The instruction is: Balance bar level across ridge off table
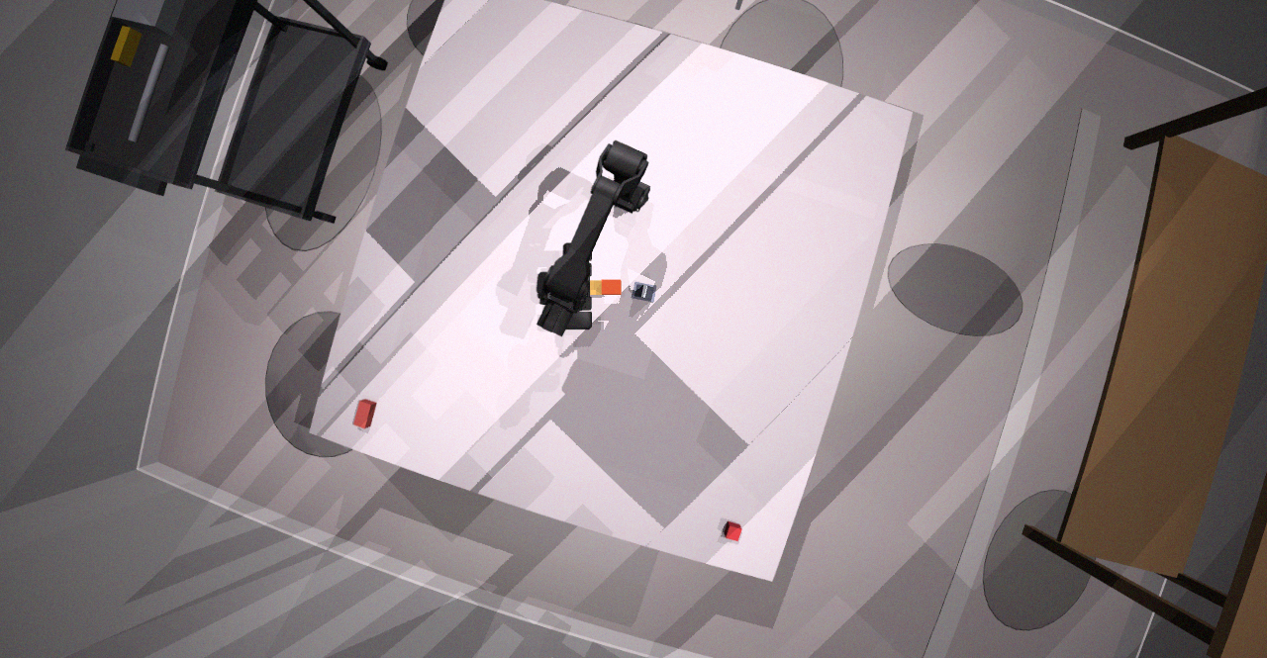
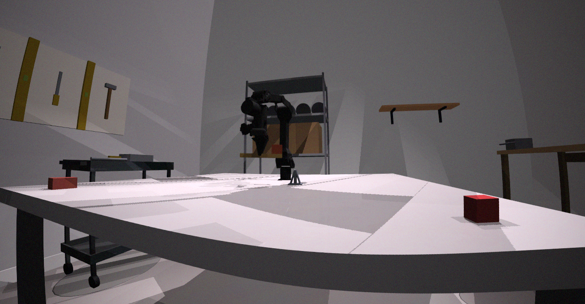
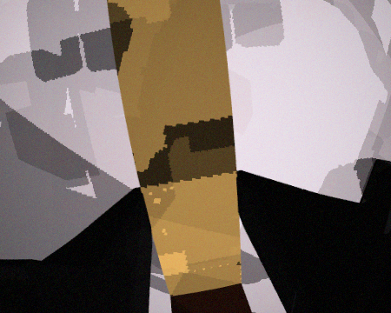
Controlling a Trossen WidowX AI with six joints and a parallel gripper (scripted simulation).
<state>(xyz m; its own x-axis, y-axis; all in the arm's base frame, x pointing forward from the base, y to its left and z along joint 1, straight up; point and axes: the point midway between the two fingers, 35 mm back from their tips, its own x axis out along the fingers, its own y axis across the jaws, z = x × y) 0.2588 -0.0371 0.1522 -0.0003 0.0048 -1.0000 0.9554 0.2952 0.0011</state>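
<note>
Now: gripper tip 4 cm past the ridge, 14 cm to the right of it and 6 cm above it.
</note>
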